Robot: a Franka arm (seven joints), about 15 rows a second.
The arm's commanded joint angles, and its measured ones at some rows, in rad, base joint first. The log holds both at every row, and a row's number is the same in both.
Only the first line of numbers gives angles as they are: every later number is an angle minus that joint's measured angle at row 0.
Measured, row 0:
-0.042 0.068 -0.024 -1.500 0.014 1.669 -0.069
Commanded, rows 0 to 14:
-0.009 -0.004 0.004 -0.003 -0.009 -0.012 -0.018
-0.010 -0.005 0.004 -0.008 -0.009 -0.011 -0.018
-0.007 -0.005 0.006 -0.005 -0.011 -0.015 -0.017
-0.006 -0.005 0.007 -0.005 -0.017 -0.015 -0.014
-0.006 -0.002 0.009 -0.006 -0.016 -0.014 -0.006
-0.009 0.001 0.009 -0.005 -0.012 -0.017 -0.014
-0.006 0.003 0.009 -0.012 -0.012 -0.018 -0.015
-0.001 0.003 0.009 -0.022 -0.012 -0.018 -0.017
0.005 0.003 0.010 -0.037 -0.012 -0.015 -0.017
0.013 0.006 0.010 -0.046 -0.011 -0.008 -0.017
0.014 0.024 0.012 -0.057 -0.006 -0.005 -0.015
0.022 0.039 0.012 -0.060 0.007 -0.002 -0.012
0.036 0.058 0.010 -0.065 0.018 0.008 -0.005
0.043 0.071 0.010 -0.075 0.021 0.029 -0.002
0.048 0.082 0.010 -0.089 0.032 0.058 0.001
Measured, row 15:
0.036 0.063 0.009 -0.064 0.012 0.016 -0.007
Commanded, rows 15 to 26:
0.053 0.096 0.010 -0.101 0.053 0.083 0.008
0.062 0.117 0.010 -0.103 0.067 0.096 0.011
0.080 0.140 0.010 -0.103 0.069 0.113 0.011
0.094 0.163 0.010 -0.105 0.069 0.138 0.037
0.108 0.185 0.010 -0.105 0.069 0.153 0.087
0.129 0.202 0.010 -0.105 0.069 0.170 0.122
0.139 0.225 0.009 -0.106 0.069 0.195 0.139
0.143 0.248 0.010 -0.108 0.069 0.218 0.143
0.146 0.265 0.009 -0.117 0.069 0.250 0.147
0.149 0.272 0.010 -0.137 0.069 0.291 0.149
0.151 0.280 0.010 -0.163 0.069 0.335 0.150
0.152 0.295 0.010 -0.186 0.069 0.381 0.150
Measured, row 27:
0.149 0.289 0.013 -0.133 0.060 0.309 0.137
